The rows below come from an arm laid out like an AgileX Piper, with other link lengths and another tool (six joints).
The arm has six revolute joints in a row. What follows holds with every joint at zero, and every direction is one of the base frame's. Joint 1 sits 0.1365 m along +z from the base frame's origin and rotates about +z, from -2.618 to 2.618 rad. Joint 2 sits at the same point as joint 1 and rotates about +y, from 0 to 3.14 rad. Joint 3 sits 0.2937 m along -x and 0.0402 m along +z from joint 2 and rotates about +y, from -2.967 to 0 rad. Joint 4 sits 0.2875 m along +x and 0.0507 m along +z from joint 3 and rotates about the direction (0.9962, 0, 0.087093), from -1.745 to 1.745 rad. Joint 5 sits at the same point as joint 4 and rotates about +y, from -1.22 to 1.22 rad. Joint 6 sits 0.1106 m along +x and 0.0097 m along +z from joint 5 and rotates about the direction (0.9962, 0, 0.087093), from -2.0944 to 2.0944 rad. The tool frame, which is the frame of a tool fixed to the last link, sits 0.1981 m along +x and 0.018 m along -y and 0.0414 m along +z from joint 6; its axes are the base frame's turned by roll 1.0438, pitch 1.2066 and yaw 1.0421 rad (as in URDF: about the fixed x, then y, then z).
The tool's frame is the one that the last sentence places.
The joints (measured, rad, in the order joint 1, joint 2, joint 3, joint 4, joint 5, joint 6), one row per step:
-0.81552, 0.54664, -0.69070, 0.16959, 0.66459, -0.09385
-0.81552, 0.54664, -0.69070, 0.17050, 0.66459, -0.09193
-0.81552, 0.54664, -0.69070, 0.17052, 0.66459, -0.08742
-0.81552, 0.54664, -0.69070, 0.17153, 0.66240, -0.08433
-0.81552, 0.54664, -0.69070, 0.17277, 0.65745, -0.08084
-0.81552, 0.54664, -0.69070, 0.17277, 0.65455, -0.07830
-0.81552, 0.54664, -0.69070, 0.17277, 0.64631, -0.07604
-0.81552, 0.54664, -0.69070, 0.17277, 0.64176, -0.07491
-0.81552, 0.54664, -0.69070, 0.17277, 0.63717, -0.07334
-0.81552, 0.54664, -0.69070, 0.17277, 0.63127, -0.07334
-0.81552, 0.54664, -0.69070, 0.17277, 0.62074, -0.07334
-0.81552, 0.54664, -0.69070, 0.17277, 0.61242, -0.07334
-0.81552, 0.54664, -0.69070, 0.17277, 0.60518, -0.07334
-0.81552, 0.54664, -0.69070, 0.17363, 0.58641, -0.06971
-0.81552, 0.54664, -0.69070, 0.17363, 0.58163, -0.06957
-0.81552, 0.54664, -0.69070, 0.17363, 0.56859, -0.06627
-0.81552, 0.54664, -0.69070, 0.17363, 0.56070, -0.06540
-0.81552, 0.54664, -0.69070, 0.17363, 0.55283, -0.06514
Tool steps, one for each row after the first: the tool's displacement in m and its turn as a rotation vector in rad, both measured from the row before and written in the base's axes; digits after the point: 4 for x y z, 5 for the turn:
0.0001, 0.0001, 0.0000, 0.00194, -0.00177, -0.00058
-0.0001, -0.0001, -0.0001, 0.00316, -0.00266, -0.00185
0.0002, -0.0002, 0.0006, 0.00132, -0.00407, -0.00140
0.0003, -0.0004, 0.0014, -0.00015, -0.00642, -0.00196
0.0001, -0.0003, 0.0008, -0.00022, -0.00354, -0.00151
0.0003, -0.0009, 0.0024, -0.00410, -0.00714, -0.00228
0.0001, -0.0005, 0.0013, -0.00235, -0.00388, -0.00120
0.0001, -0.0005, 0.0013, -0.00207, -0.00417, -0.00138
0.0002, -0.0006, 0.0017, -0.00407, -0.00415, -0.00099
0.0004, -0.0011, 0.0031, -0.00727, -0.00741, -0.00176
0.0003, -0.0008, 0.0025, -0.00574, -0.00586, -0.00139
0.0002, -0.0007, 0.0021, -0.00500, -0.00510, -0.00121
0.0005, -0.0018, 0.0055, -0.00980, -0.01605, -0.00422
0.0001, -0.0005, 0.0014, -0.00320, -0.00345, -0.00085
0.0002, -0.0012, 0.0038, -0.00665, -0.01123, -0.00328
0.0001, -0.0007, 0.0023, -0.00482, -0.00610, -0.00160
0.0001, -0.0007, 0.0024, -0.00524, -0.00570, -0.00140

